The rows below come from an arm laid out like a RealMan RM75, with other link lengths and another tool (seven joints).
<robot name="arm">
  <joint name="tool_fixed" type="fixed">
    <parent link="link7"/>
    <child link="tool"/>
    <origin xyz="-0.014 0.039 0.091" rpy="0.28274 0 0.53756"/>
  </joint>
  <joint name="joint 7" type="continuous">
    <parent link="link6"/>
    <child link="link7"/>
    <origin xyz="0 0 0.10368"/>
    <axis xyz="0 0 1"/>
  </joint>
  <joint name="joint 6" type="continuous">
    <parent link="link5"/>
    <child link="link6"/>
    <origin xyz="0 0 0"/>
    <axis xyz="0 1 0"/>
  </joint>
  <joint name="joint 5" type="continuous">
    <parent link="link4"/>
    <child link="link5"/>
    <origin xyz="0 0 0.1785"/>
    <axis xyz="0 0 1"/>
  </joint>
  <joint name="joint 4" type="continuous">
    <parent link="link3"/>
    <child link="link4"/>
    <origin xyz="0 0 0"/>
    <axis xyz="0 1 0"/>
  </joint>
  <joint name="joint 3" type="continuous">
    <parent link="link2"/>
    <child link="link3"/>
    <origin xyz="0 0 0.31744"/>
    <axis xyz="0 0 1"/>
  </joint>
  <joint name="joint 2" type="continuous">
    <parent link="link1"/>
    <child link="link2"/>
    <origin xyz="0 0 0"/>
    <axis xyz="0 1 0"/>
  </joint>
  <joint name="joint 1" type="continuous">
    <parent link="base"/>
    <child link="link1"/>
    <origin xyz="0 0 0.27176"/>
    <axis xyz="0 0 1"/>
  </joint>
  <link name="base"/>
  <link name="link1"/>
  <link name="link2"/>
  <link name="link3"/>
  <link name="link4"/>
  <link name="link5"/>
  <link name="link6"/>
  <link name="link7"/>
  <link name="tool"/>
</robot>
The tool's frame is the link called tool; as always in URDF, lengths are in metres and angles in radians. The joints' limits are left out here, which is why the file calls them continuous.
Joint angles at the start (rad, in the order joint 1, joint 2, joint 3, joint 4, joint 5, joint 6, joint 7):
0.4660 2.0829 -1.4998 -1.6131 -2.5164 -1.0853 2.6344
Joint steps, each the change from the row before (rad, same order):
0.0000 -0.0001 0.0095 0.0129 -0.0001 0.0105 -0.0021
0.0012 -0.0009 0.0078 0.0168 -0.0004 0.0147 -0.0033
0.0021 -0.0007 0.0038 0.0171 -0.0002 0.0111 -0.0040
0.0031 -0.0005 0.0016 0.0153 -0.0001 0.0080 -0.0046
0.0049 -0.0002 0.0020 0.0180 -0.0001 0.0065 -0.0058
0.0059 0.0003 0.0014 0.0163 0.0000 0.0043 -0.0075
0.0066 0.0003 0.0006 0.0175 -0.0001 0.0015 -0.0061
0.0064 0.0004 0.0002 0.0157 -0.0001 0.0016 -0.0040
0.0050 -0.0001 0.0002 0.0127 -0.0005 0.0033 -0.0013
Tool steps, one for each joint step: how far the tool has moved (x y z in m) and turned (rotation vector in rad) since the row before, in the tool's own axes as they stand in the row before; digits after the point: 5 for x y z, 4 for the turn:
-0.00124 -0.00367 0.00220 0.0075 -0.0025 0.0123
-0.00133 -0.00379 0.00291 0.0083 -0.0036 0.0106
0.00002 -0.00257 0.00295 0.0061 0.0010 0.0053
0.00044 -0.00149 0.00262 0.0041 0.0024 0.0010
0.00076 -0.00126 0.00303 0.0039 0.0049 -0.0005
0.00078 -0.00041 0.00269 0.0021 0.0047 -0.0040
0.00147 -0.00016 0.00284 0.0019 0.0088 -0.0044
0.00114 0.00015 0.00252 0.0013 0.0079 -0.0030
0.00045 -0.00017 0.00208 0.0019 0.0049 -0.0003

